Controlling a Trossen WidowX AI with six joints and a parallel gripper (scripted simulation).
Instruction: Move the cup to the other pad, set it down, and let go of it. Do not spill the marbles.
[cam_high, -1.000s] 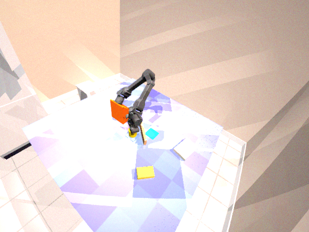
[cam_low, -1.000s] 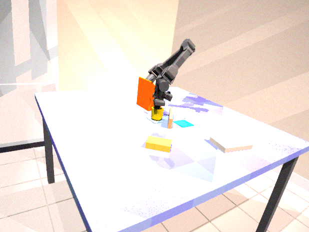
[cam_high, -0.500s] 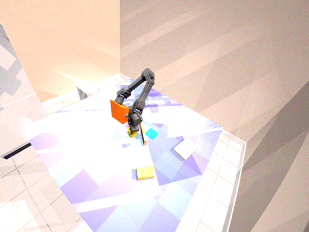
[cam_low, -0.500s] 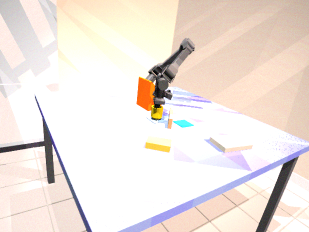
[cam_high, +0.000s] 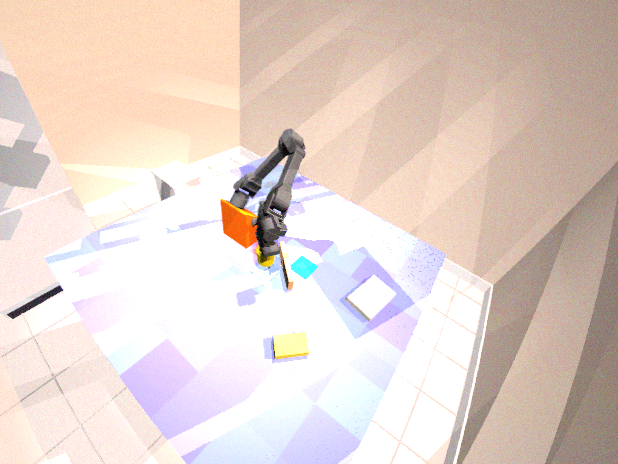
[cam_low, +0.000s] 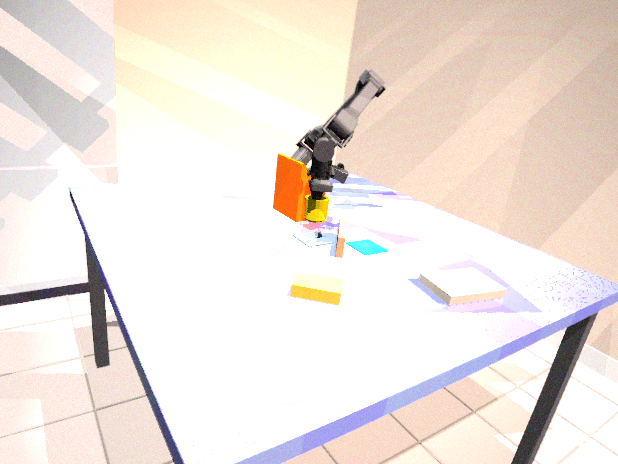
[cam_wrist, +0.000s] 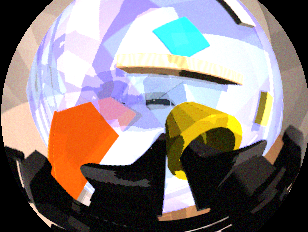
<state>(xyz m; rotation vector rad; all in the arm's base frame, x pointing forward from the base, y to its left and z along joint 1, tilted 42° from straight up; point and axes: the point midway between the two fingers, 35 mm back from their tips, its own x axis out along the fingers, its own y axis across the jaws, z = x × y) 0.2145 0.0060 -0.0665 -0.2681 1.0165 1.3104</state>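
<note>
The cyan pad lies 12 cm ahead of my gripper tip, 12 cm to the left of it and 10 cm below it. Round my gripper tip: pale blue pad (3 cm ahead, 1 cm to the right, 10 cm below); then tan board (8 cm ahead, 5 cm to the left, 7 cm below); then yellow cup (2 cm ahead, 2 cm to the right).
</note>
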